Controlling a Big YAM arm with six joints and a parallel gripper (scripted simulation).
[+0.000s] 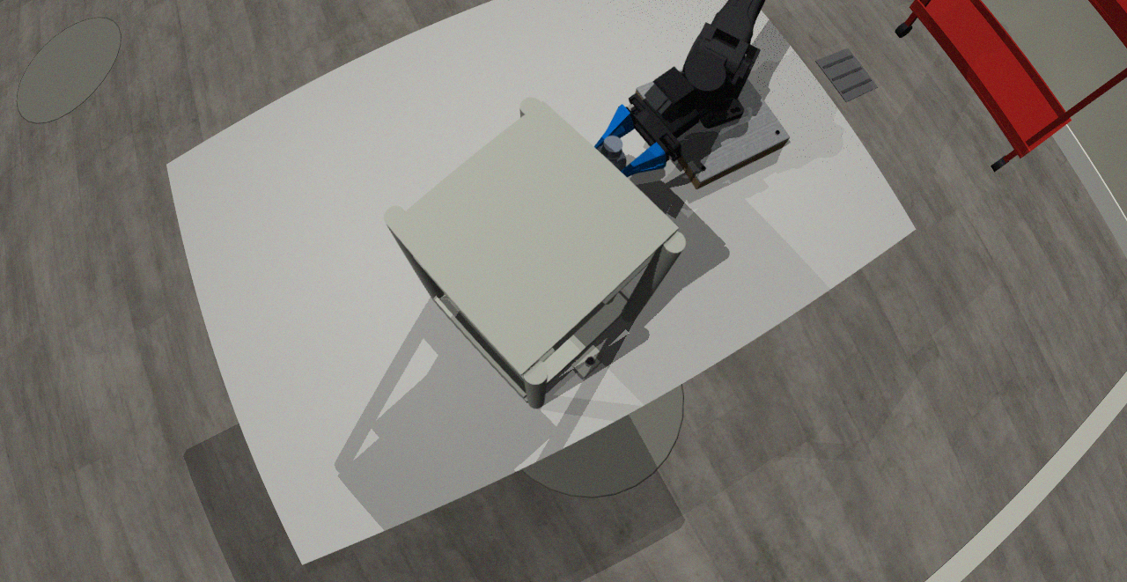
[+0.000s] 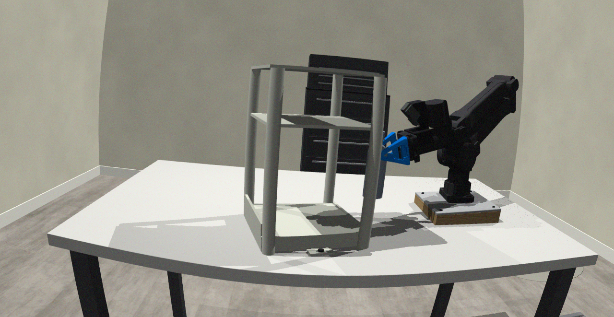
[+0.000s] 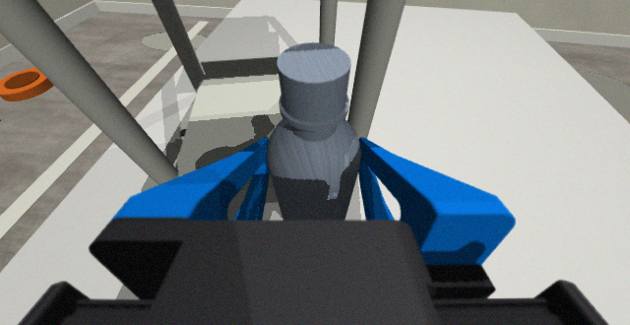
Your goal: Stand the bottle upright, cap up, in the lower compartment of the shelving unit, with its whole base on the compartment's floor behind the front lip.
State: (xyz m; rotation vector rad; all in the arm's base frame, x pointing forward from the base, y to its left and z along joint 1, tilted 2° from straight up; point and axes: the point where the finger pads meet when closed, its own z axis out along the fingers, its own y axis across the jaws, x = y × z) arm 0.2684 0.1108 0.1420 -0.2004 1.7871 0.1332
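Right now my hand is 16 cm short of the shelving unit, 11 cm to the right of it and 1 cm below it. Round my hand: grey bottle: right at my hand.
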